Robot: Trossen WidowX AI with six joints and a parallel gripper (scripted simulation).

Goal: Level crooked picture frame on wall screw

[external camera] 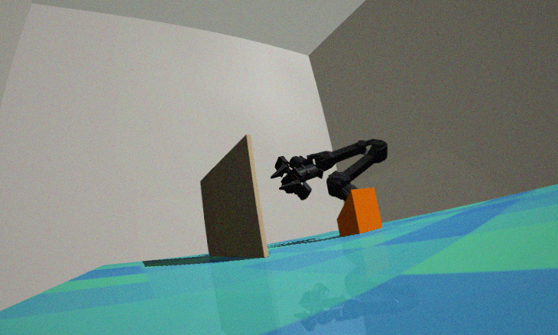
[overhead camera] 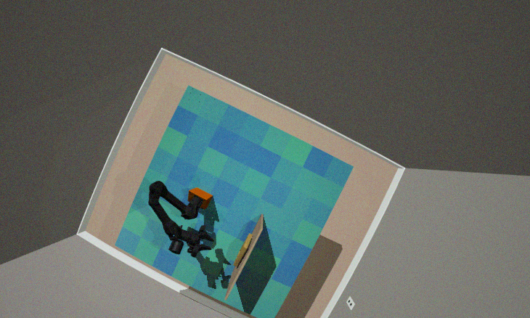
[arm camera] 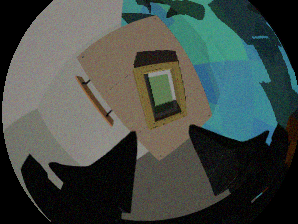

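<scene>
The picture frame lies 180 mm ahead of my gripper tip, 70 mm below it and 50 mm to the left of it. From my gripper tip the other things lie so: wall panel 200 mm ahead, 80 mm below, 30 mm to the left.
</scene>
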